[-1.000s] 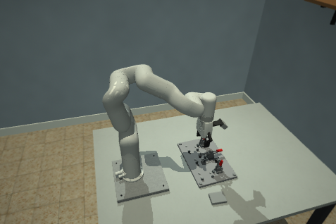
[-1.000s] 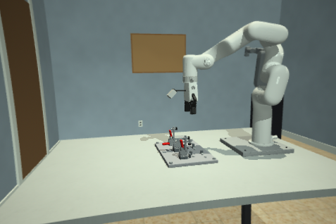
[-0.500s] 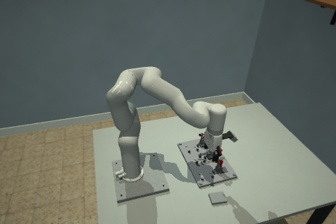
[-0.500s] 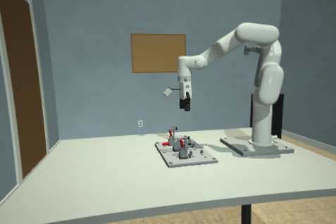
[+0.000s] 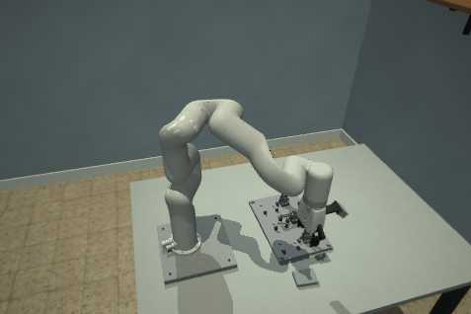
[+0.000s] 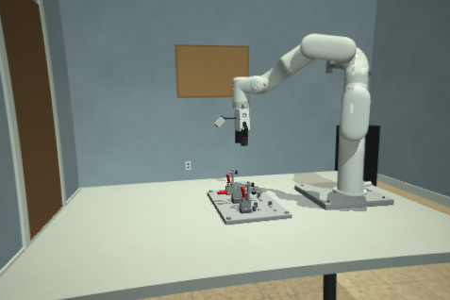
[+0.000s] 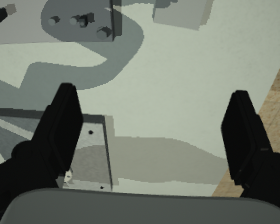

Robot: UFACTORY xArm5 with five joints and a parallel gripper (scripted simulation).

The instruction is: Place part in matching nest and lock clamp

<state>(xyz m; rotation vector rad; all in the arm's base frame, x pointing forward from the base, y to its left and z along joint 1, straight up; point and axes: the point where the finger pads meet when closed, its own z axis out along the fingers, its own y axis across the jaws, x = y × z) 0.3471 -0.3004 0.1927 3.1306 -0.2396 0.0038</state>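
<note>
The grey part lies 210 mm below my hand and 30 mm to the right of it. From my hand the other things lie so: grey fixture plate (220 mm to the left, 210 mm below, 90 mm ahead).
</note>
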